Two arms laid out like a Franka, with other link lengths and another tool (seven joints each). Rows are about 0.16 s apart.
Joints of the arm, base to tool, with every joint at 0 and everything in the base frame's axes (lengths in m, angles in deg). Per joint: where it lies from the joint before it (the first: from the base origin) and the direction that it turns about. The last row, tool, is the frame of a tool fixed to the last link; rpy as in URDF.
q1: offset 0 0 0.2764 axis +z
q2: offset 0 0 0 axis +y
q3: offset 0 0 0.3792 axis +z
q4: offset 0.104 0 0 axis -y
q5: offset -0.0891 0 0.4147 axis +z
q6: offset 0 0 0 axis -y
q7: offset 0.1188 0 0 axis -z
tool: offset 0.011 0.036 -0.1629 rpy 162.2 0 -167.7
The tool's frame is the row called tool.
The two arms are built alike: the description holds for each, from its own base.
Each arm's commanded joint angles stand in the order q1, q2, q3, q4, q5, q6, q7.
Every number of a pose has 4 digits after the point.
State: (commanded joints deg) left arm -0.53 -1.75 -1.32 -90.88 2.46 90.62 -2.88; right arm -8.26 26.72 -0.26 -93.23 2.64 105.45 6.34
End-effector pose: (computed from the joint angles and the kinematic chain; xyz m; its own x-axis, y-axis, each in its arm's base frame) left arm 0.6389 0.0226 0.5962 -0.9725 -0.2299 -0.0365 -0.2284 0.9127 0.3389; right arm 0.7543 -0.0721 0.2487 -0.9680 0.0525 0.2453 0.1404 0.9237 0.3564
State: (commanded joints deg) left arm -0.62 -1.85 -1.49 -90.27 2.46 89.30 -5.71; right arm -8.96 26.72 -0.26 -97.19 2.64 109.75 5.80
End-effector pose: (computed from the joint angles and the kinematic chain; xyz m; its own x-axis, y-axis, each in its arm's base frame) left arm 0.6336 0.0204 0.6001 -0.9613 -0.2742 -0.0281 -0.2671 0.9015 0.3405; right arm 0.7444 -0.0804 0.2217 -0.9692 0.0584 0.2392 0.1437 0.9231 0.3568
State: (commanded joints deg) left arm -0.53 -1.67 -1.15 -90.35 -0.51 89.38 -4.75; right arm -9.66 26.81 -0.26 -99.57 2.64 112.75 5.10
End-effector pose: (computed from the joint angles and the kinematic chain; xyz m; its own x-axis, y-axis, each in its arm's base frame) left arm 0.6350 0.0165 0.5955 -0.9642 -0.2650 -0.0092 -0.2558 0.9207 0.2947; right arm 0.7381 -0.0889 0.2053 -0.9714 0.0607 0.2297 0.1424 0.9228 0.3581
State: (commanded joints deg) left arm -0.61 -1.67 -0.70 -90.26 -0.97 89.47 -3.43; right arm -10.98 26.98 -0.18 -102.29 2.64 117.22 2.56
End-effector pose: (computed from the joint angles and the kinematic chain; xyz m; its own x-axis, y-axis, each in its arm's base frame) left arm 0.6360 0.0192 0.5962 -0.9685 -0.2488 -0.0103 -0.2413 0.9272 0.2865; right arm 0.7314 -0.1041 0.1882 -0.9788 0.0420 0.2003 0.1142 0.9241 0.3646
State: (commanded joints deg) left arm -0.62 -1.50 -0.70 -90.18 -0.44 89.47 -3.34; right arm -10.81 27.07 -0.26 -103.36 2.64 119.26 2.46
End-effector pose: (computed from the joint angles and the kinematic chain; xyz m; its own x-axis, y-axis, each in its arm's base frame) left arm 0.6371 0.0205 0.5954 -0.9689 -0.2473 -0.0113 -0.2395 0.9249 0.2954; right arm 0.7308 -0.1030 0.1816 -0.9818 0.0406 0.1856 0.1068 0.9259 0.3622
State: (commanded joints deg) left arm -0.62 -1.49 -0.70 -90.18 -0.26 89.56 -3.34; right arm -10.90 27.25 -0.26 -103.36 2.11 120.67 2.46
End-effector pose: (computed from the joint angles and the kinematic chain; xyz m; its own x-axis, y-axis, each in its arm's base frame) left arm 0.6375 0.0211 0.5956 -0.9688 -0.2473 -0.0135 -0.2400 0.9239 0.2979; right arm 0.7344 -0.1058 0.1814 -0.9854 0.0390 0.1659 0.0963 0.9305 0.3534
